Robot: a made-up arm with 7 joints.
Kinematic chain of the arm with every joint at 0, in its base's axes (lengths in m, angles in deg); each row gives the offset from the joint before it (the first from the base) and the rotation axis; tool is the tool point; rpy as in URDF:
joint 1: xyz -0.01 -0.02 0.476 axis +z
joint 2: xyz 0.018 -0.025 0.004 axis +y
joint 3: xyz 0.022 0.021 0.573 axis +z
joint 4: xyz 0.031 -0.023 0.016 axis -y
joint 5: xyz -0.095 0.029 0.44 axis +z
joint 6: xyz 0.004 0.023 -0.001 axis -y
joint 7: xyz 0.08 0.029 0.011 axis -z
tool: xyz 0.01 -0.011 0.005 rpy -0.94 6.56 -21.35
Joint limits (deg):
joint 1: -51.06..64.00
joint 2: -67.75..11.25
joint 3: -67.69..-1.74
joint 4: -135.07..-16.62
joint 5: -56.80..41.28
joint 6: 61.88..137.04
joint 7: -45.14..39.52
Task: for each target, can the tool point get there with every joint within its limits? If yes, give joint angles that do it. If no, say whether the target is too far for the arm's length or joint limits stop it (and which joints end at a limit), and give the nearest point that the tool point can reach.
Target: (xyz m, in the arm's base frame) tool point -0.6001 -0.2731 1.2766
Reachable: yes | joints -7.65 -52.37 -60.49 -61.26 -31.69 122.76 24.47
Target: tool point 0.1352 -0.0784 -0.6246
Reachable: no: joint limits stop it (at a limit: joint 2, joint 3, joint 4, joint 6, joint 7) | nearest point 0.4600 -0.2090 0.6245 | short by 1.297 m
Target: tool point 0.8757 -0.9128 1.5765
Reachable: no: too far | nearest point 0.4692 -0.5031 1.2918 | short by 0.644 m
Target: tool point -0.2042 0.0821 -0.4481
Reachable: no: joint limits stop it (at a limit: joint 1, joint 2, joint 3, joint 4, joint 6, joint 7) | nearest point 0.2114 0.4371 0.6251 | short by 1.204 m
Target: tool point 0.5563 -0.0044 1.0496
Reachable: yes | joints 4.47 -3.77 -7.41 -105.34 13.78 69.53 16.36
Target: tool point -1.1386 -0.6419 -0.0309
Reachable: no: too far | nearest point -0.8888 -0.5043 0.9109 | short by 0.984 m
